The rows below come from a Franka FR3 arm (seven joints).
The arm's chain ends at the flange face. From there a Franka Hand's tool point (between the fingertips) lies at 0.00 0.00 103.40 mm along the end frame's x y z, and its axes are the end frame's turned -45 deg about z.
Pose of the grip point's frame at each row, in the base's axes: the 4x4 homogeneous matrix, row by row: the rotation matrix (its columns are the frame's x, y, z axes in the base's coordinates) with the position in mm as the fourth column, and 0 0 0 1 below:
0.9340 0.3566 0.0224 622.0; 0.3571 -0.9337 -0.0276 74.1; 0.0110 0.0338 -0.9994 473.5; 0 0 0 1
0.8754 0.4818 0.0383 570.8; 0.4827 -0.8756 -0.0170 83.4; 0.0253 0.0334 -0.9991 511.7; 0 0 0 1
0.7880 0.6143 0.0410 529.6; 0.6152 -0.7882 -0.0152 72.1; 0.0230 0.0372 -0.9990 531.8; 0 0 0 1
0.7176 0.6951 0.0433 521.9; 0.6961 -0.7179 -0.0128 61.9; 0.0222 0.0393 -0.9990 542.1; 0 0 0 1
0.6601 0.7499 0.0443 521.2; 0.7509 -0.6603 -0.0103 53.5; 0.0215 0.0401 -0.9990 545.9; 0 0 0 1
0.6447 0.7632 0.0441 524.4; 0.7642 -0.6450 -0.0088 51.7; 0.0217 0.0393 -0.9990 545.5; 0 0 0 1
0.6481 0.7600 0.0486 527.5; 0.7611 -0.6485 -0.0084 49.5; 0.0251 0.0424 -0.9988 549.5; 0 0 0 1
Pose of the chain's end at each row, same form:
0.9126 -0.4083 0.0224 619.7; -0.4077 -0.9127 -0.0276 77.0; 0.0317 0.0161 -0.9994 576.8; 0 0 0 1
0.9597 -0.2783 0.0383 566.8; -0.2778 -0.9605 -0.0170 85.2; 0.0415 0.0057 -0.9991 615.0; 0 0 0 1
0.9916 -0.1228 0.0410 525.4; -0.1223 -0.9924 -0.0152 73.7; 0.0426 0.0100 -0.9990 635.1; 0 0 0 1
0.9989 -0.0159 0.0433 517.4; -0.0154 -0.9998 -0.0128 63.2; 0.0435 0.0121 -0.9990 645.4; 0 0 0 1
0.9970 0.0635 0.0443 516.6; 0.0641 -0.9979 -0.0103 54.6; 0.0436 0.0132 -0.9990 649.2; 0 0 0 1
0.9955 0.0838 0.0441 519.8; 0.0843 -0.9965 -0.0088 52.6; 0.0431 0.0124 -0.9990 648.8; 0 0 0 1
0.9957 0.0791 0.0486 522.5; 0.0796 -0.9967 -0.0084 50.4; 0.0477 0.0122 -0.9988 652.8; 0 0 0 1

